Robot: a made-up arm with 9 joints. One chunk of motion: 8 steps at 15 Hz.
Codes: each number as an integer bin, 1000 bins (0 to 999) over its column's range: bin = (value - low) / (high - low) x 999, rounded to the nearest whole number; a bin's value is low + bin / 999 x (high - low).
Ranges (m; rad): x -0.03..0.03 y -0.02..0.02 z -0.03..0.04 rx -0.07..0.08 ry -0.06..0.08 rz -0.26..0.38
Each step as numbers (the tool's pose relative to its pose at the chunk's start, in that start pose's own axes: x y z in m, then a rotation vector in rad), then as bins.
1 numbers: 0.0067 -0.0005 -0.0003 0.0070 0.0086 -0.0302
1 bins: 611 487 424 513 490 359
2 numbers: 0.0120 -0.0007 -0.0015 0.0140 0.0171 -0.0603
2 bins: 699 482 407 559 550 312
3 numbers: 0.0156 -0.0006 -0.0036 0.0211 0.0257 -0.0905
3 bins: 759 485 377 607 612 265
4 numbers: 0.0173 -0.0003 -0.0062 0.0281 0.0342 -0.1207
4 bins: 788 492 340 653 672 217
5 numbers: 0.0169 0.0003 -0.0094 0.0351 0.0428 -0.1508
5 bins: 781 507 294 700 734 170
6 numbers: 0.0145 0.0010 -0.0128 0.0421 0.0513 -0.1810
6 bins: 741 524 245 747 794 123
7 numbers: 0.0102 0.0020 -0.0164 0.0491 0.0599 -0.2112
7 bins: 669 549 194 793 856 76
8 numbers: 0.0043 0.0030 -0.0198 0.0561 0.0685 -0.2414
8 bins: 571 574 146 840 917 29
